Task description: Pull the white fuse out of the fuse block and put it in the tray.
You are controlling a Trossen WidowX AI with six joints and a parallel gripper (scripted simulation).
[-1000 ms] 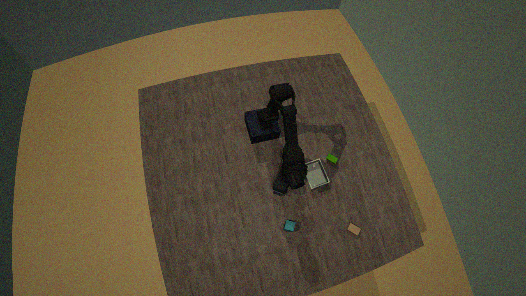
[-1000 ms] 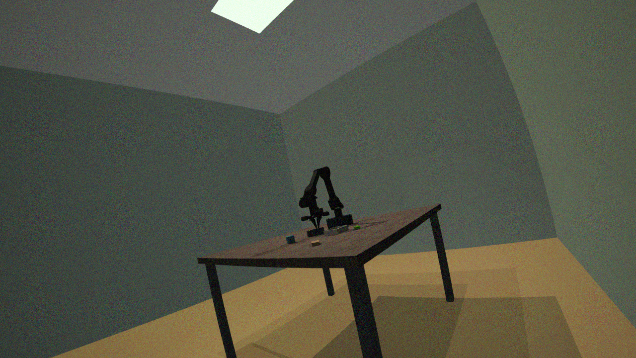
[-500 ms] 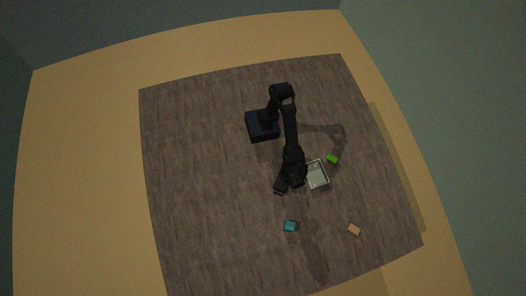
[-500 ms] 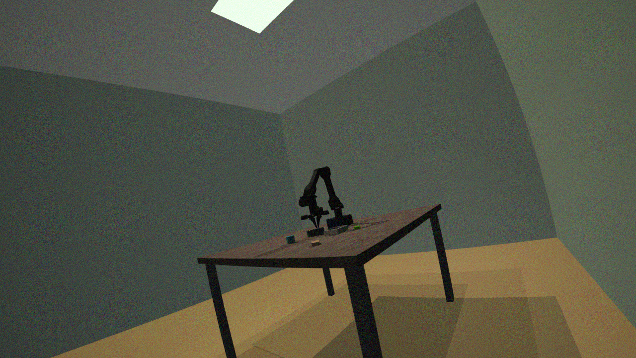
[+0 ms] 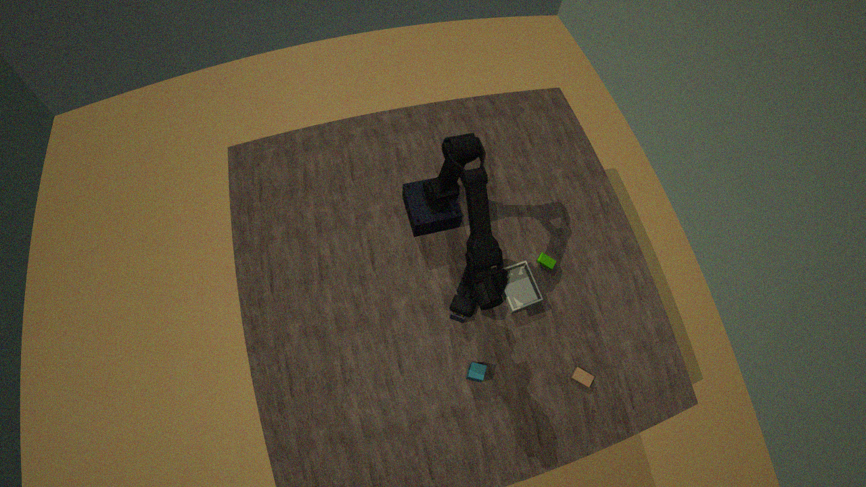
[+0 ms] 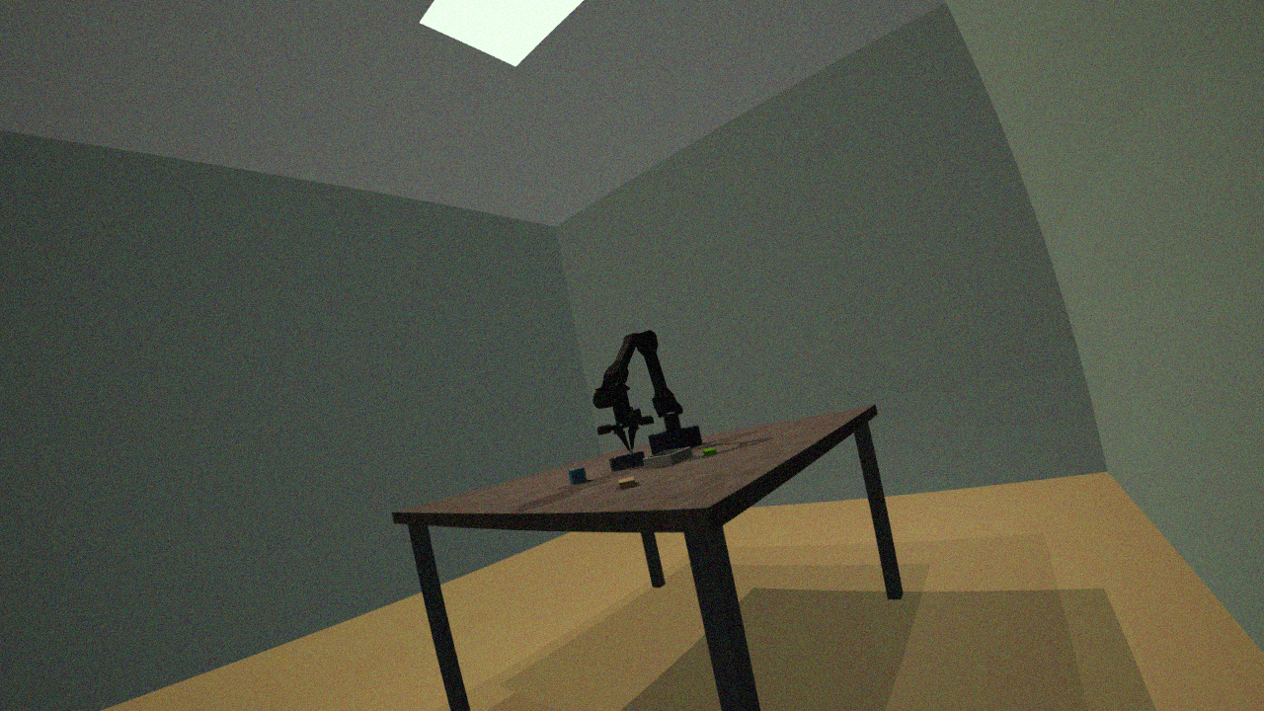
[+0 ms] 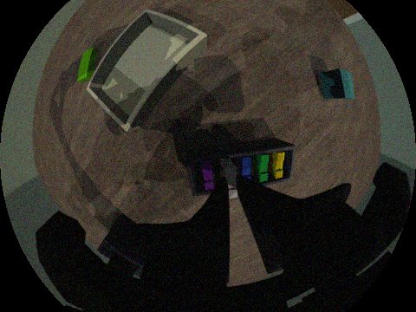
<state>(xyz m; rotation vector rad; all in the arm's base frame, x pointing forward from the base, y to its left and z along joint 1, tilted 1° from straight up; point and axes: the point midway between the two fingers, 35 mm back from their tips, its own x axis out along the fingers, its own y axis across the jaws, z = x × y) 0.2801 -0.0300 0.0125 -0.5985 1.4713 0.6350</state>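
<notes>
Now: the blue fuse 3 cm below my gripper tip, 1 cm to the right of it and 1 cm ahead of it. From my gripper tip the other things lie so: purple fuse 3 cm below, 1 cm to the left, 1 cm behind; green fuse 3 cm to the right, 3 cm below, 3 cm ahead; white fuse 1 cm below.
</notes>
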